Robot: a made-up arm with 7 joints. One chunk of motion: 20 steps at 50 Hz.
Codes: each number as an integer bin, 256 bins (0 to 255) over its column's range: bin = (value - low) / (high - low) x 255, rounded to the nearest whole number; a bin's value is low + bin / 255 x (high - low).
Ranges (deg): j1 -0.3..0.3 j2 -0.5..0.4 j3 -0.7..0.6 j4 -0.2..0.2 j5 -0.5..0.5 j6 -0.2..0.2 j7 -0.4..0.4
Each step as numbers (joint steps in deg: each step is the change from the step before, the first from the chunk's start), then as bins.
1 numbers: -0.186 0.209 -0.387 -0.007 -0.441 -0.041 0.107
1 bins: 48 201 61 123 15 101 162
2 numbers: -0.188 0.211 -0.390 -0.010 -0.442 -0.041 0.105
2 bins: 48 201 61 121 15 101 161
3 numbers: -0.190 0.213 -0.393 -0.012 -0.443 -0.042 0.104
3 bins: 47 202 60 120 15 101 161
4 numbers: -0.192 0.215 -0.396 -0.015 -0.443 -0.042 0.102
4 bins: 46 203 60 118 15 101 160
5 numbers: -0.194 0.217 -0.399 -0.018 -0.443 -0.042 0.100
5 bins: 45 203 59 116 15 101 159
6 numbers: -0.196 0.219 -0.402 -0.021 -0.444 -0.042 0.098
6 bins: 44 204 58 114 14 101 159
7 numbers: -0.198 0.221 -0.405 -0.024 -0.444 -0.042 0.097
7 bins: 43 204 58 112 14 101 158
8 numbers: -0.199 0.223 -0.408 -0.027 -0.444 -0.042 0.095
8 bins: 43 205 57 110 14 101 158
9 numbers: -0.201 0.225 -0.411 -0.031 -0.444 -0.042 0.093
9 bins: 42 205 57 108 14 101 157
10 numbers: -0.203 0.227 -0.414 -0.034 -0.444 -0.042 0.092
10 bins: 41 206 56 106 14 101 157
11 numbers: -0.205 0.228 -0.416 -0.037 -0.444 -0.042 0.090
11 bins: 40 206 56 104 14 101 156
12 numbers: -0.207 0.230 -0.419 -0.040 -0.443 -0.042 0.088
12 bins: 40 207 55 102 15 101 156
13 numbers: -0.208 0.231 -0.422 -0.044 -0.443 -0.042 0.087
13 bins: 39 207 55 99 15 101 155
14 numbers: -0.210 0.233 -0.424 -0.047 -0.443 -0.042 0.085
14 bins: 38 208 54 98 15 101 155
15 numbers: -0.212 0.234 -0.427 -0.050 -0.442 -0.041 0.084
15 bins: 37 208 54 96 15 101 154
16 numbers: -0.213 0.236 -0.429 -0.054 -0.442 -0.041 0.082
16 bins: 37 209 53 93 15 101 154
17 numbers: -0.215 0.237 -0.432 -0.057 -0.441 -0.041 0.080
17 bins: 36 209 53 91 15 101 153
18 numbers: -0.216 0.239 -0.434 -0.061 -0.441 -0.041 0.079
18 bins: 36 209 52 89 15 101 153
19 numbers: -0.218 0.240 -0.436 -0.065 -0.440 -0.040 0.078
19 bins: 35 210 52 86 15 102 152
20 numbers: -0.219 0.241 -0.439 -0.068 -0.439 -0.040 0.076
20 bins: 34 210 51 84 16 102 152
